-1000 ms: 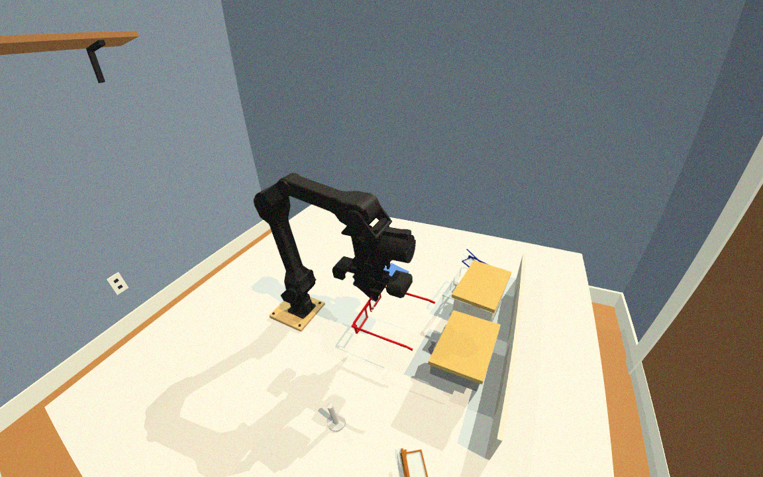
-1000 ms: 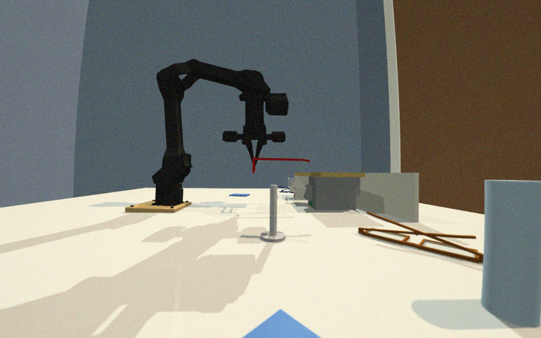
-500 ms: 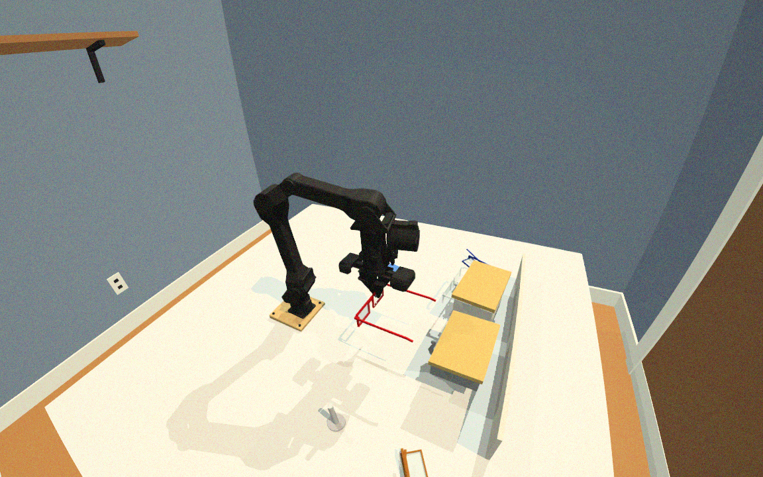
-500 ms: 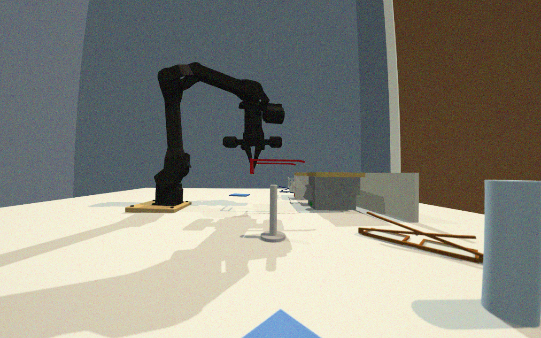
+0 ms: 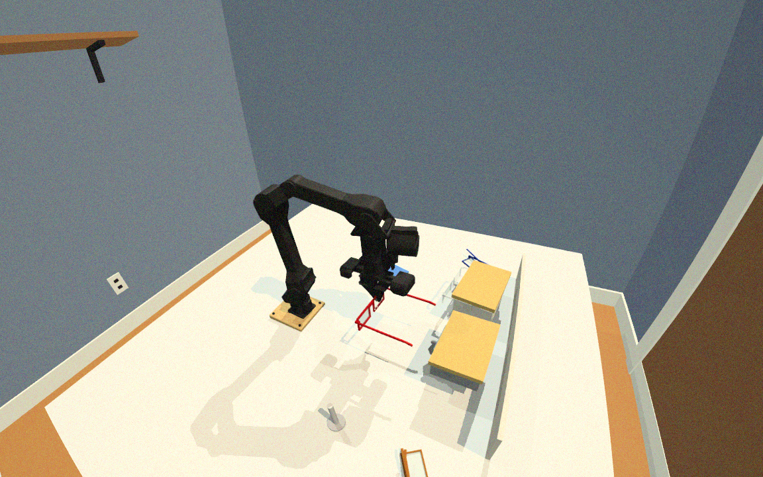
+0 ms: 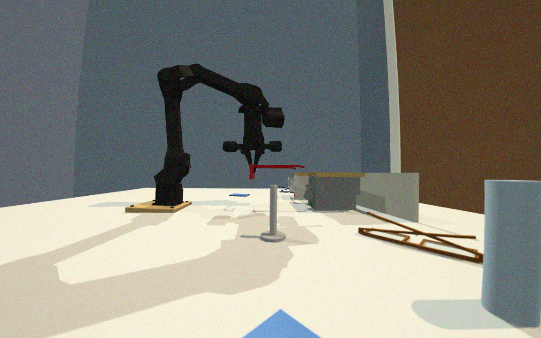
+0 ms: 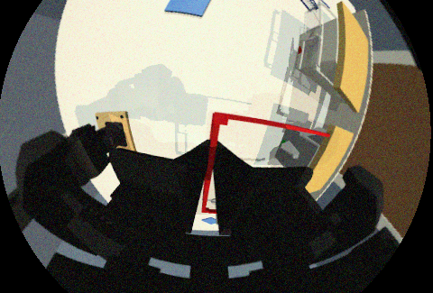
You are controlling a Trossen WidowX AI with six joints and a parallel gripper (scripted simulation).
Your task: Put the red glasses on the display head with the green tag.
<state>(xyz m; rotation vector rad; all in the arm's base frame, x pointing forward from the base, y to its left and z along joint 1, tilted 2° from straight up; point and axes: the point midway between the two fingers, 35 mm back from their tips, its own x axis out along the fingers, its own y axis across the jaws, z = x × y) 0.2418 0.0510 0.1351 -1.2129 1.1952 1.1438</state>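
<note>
My gripper tip is 220 mm short of the display head, 50 mm above it and 40 mm to the left of it. Also, from my gripper tip: pale blue cylinder: 470 mm to the right, 210 mm ahead, 50 mm below; thin grey wall: 350 mm ahead, 70 mm to the left, 50 mm below; white stand post: 290 mm to the right, 80 mm below, 40 mm ahead.
</note>
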